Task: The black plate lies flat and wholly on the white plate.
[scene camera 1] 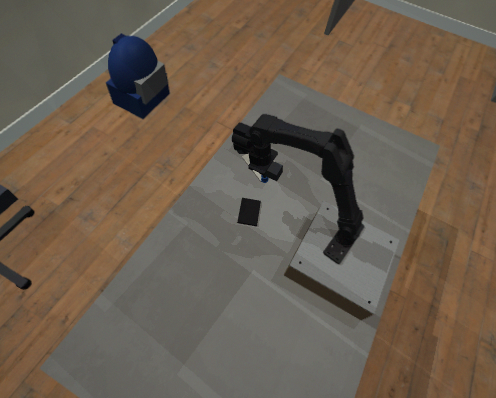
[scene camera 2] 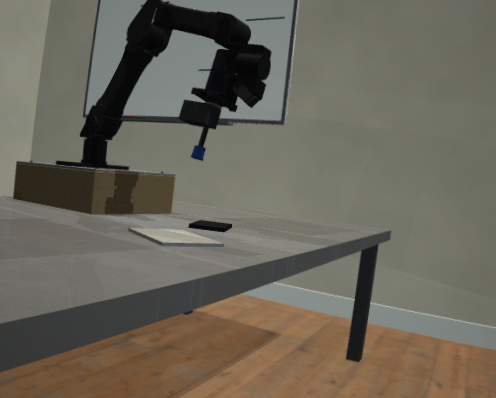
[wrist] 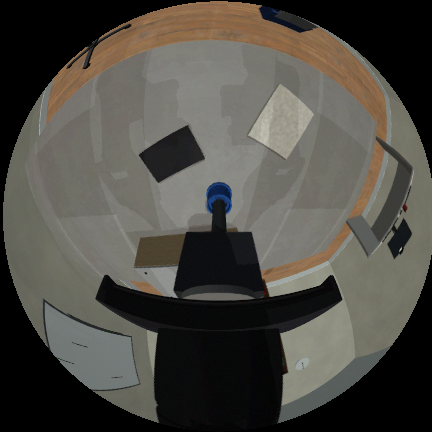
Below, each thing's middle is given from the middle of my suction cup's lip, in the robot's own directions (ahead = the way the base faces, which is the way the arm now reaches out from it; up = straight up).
Now: suction cup 16 cm above the black plate [wrist: 179,149] and 8 cm to the right of it. Also, from my suction cup: white plate [scene camera 2: 165,237] 16 cm to the right, 16 cm below, 11 cm ahead.
